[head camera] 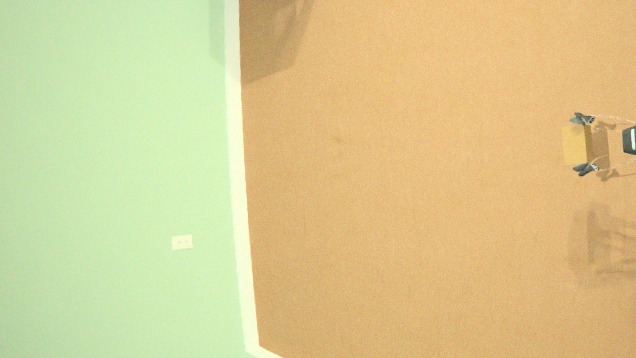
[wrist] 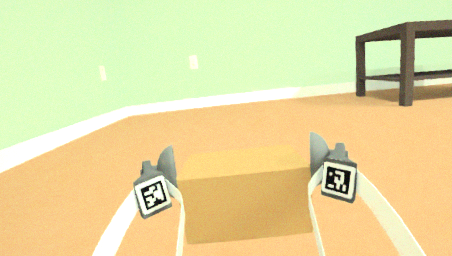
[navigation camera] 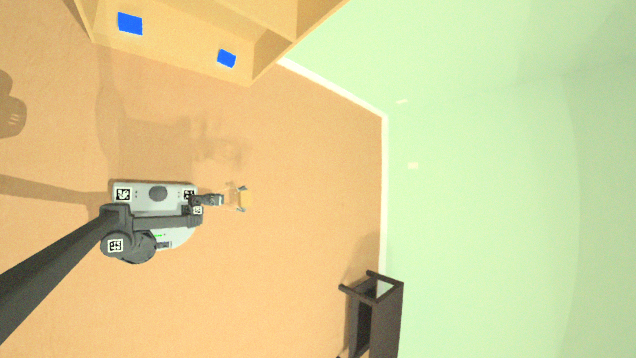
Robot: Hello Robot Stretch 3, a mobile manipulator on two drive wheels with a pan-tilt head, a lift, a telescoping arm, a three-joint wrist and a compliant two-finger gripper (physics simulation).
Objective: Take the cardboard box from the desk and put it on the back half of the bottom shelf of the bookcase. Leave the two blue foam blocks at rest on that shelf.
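Places are measured from the robot's base along level axes (x ahead, y left, z up), in millimetres.
Where they show: gripper, between the fingertips: (head camera: pixel 571 144) (navigation camera: pixel 247 199); robot's base, origin of its link: (navigation camera: pixel 158 192).
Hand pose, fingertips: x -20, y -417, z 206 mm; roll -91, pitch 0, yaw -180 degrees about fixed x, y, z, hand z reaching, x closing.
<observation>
Each offset is from my fingertips to the top centre of the thing. Level surfaces: height alone.
My gripper (head camera: pixel 580 144) (navigation camera: pixel 242 199) (wrist: pixel 242 156) is shut on the cardboard box {dz +2, dx +1, dy +8 mm} (head camera: pixel 574 145) (navigation camera: pixel 246 199) (wrist: pixel 247 206), with a finger against each side. The box is held off the floor, beyond the end of the retracted arm and apart from the bookcase. The bookcase (navigation camera: pixel 315 15) stands at the top of the navigation view, partly cut off. On its bottom shelf {dz -106 mm} (navigation camera: pixel 170 42) lie two blue foam blocks, one blue block {dz -60, dx +804, dy +610 mm} (navigation camera: pixel 130 23) toward the left and the other blue block {dz -60, dx +813, dy +155 mm} (navigation camera: pixel 226 58) toward the right end. The bookcase does not show in the head or wrist view.
A dark brown table {dz +245 mm} (navigation camera: pixel 387 320) (wrist: pixel 407 70) stands by the green wall (head camera: pixel 115 150) (navigation camera: pixel 475 200) (wrist: pixel 240 40). A white baseboard (head camera: pixel 237 175) (navigation camera: pixel 384 200) (wrist: pixel 225 101) runs along the wall's foot. The robot's base (navigation camera: pixel 150 202) stands on the orange-brown floor.
</observation>
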